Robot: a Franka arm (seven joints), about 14 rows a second.
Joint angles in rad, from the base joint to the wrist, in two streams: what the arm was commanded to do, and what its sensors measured. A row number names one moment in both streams.
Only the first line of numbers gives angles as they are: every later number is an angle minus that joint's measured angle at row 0.
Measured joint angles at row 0:
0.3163, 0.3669, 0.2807, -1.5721, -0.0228, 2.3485, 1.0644
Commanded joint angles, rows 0 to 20:
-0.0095, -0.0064, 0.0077, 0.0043, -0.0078, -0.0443, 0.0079
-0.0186, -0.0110, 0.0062, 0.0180, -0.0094, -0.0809, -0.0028
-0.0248, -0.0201, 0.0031, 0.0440, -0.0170, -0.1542, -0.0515
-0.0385, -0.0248, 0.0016, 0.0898, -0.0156, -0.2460, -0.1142
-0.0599, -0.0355, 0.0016, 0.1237, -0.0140, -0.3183, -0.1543
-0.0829, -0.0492, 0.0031, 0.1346, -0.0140, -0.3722, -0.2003
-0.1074, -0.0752, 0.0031, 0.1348, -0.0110, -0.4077, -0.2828
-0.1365, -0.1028, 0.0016, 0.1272, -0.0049, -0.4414, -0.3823
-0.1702, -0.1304, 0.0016, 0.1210, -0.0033, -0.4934, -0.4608
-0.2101, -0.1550, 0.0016, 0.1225, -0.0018, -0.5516, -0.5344
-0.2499, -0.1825, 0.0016, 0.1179, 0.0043, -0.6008, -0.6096
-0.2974, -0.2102, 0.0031, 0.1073, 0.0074, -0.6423, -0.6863
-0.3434, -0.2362, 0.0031, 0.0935, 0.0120, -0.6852, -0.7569
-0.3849, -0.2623, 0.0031, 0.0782, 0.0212, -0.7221, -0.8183
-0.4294, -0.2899, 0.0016, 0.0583, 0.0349, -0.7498, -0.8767
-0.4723, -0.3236, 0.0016, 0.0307, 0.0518, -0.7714, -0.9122
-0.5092, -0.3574, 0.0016, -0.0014, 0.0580, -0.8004, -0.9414
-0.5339, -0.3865, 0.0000, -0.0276, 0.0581, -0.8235, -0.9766
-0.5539, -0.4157, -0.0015, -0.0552, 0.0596, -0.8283, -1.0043
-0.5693, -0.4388, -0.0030, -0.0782, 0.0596, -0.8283, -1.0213
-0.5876, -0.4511, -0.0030, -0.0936, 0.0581, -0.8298, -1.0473
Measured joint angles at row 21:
-0.5453, -0.3752, -0.0128, 0.0004, 0.0355, -0.8398, -0.9925
